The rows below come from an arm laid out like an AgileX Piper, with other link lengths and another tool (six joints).
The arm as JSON. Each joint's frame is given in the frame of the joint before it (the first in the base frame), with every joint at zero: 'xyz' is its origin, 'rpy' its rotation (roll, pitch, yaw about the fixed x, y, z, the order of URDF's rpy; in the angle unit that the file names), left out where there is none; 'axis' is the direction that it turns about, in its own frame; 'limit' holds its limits. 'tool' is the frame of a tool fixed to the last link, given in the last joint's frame.
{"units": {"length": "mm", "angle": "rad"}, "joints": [
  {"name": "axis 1", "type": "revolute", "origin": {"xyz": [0.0, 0.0, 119.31]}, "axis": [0.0, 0.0, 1.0], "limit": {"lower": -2.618, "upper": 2.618}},
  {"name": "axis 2", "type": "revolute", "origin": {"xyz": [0.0, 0.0, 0.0]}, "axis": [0.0, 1.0, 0.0], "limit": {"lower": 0.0, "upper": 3.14}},
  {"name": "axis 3", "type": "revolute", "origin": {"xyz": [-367.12, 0.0, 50.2]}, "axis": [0.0, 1.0, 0.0], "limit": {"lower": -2.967, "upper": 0.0}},
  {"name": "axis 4", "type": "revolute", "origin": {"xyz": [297.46, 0.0, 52.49]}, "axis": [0.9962, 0.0, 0.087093], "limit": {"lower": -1.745, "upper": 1.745}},
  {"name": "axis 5", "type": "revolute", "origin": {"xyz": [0.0, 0.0, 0.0]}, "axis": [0.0, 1.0, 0.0], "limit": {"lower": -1.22, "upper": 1.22}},
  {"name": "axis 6", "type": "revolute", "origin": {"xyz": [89.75, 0.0, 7.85]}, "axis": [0.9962, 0.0, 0.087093], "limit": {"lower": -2.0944, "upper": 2.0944}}
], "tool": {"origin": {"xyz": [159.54, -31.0, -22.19], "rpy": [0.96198, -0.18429, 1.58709]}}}
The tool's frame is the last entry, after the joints.
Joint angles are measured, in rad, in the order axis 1, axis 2, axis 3, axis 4, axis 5, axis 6. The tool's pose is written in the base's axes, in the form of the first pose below.
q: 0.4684 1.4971 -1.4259 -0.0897 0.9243 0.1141
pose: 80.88 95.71 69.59 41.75 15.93 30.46
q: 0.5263 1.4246 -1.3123 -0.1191 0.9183 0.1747
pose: 81.60 97.58 68.56 37.96 16.23 28.91
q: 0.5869 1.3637 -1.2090 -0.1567 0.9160 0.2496
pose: 82.52 99.09 66.99 34.51 16.29 27.17
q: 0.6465 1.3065 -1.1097 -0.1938 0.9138 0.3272
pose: 83.37 100.31 65.38 31.28 16.05 25.37
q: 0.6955 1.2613 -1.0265 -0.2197 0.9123 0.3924
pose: 84.28 101.33 63.91 28.63 15.67 23.70
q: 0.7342 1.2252 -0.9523 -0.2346 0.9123 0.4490
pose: 85.63 102.22 62.22 26.32 15.14 22.00
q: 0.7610 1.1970 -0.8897 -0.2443 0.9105 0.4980
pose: 87.14 102.59 60.59 24.49 14.50 20.50
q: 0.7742 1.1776 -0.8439 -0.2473 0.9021 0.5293
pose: 88.35 102.60 59.67 23.32 14.01 19.39
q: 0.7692 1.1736 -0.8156 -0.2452 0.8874 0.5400
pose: 89.32 102.39 58.96 22.94 13.65 18.53
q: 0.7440 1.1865 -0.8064 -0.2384 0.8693 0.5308
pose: 90.22 101.88 58.23 23.36 13.35 17.94
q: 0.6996 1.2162 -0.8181 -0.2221 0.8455 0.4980
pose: 91.05 101.15 57.89 24.61 13.22 17.64
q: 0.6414 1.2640 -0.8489 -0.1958 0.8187 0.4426
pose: 91.73 100.54 57.72 26.63 13.20 17.46
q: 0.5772 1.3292 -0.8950 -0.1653 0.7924 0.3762
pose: 92.32 100.08 57.40 29.29 13.16 17.21
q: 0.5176 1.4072 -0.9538 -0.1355 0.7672 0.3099
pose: 92.69 99.76 57.18 32.40 13.18 16.83
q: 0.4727 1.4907 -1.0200 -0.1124 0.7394 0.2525
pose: 92.41 99.61 57.48 35.75 13.44 16.33
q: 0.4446 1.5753 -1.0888 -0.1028 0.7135 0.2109
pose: 91.49 99.74 57.80 39.07 13.91 15.66
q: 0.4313 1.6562 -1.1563 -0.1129 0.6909 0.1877
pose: 89.79 100.12 57.89 42.18 14.47 14.87
